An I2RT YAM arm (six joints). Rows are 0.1 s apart.
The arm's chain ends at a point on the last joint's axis. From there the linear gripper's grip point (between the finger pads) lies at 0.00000 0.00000 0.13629 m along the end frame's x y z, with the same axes.
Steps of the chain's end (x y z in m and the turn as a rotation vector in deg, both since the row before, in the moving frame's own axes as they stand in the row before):
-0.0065 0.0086 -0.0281 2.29 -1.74 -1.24
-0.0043 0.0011 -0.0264 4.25 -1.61 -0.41
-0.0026 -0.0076 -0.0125 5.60 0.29 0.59
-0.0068 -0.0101 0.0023 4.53 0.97 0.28
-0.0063 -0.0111 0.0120 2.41 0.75 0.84
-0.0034 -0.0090 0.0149 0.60 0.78 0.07
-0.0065 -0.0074 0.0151 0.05 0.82 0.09
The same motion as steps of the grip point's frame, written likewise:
-0.0107 0.0032 -0.0283 2.29 -1.74 -1.24
-0.0082 -0.0090 -0.0268 4.25 -1.61 -0.41
-0.0018 -0.0209 -0.0132 5.60 0.29 0.59
-0.0045 -0.0209 0.0019 4.53 0.97 0.28
-0.0045 -0.0168 0.0119 2.41 0.75 0.84
-0.0015 -0.0104 0.0149 0.60 0.78 0.07
-0.0045 -0.0075 0.0151 0.05 0.82 0.09

